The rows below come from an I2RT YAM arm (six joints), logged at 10 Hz.
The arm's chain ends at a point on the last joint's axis. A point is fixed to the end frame.
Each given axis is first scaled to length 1.
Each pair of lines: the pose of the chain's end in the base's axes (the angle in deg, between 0 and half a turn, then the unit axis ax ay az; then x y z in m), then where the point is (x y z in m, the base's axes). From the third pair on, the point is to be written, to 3 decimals.
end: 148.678 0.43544 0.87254 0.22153 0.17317 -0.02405 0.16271
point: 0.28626 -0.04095 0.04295
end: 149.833 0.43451 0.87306 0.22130 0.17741 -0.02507 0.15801
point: 0.28847 -0.04033 0.03615
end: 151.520 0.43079 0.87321 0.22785 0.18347 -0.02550 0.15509
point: 0.292 -0.036 0.031
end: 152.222 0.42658 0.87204 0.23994 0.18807 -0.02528 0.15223
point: 0.297 -0.032 0.028
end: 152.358 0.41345 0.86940 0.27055 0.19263 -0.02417 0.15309
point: 0.306 -0.021 0.032
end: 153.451 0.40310 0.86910 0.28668 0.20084 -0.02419 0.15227
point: 0.314 -0.014 0.032
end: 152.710 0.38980 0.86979 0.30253 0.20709 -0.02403 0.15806
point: 0.323 -0.009 0.041
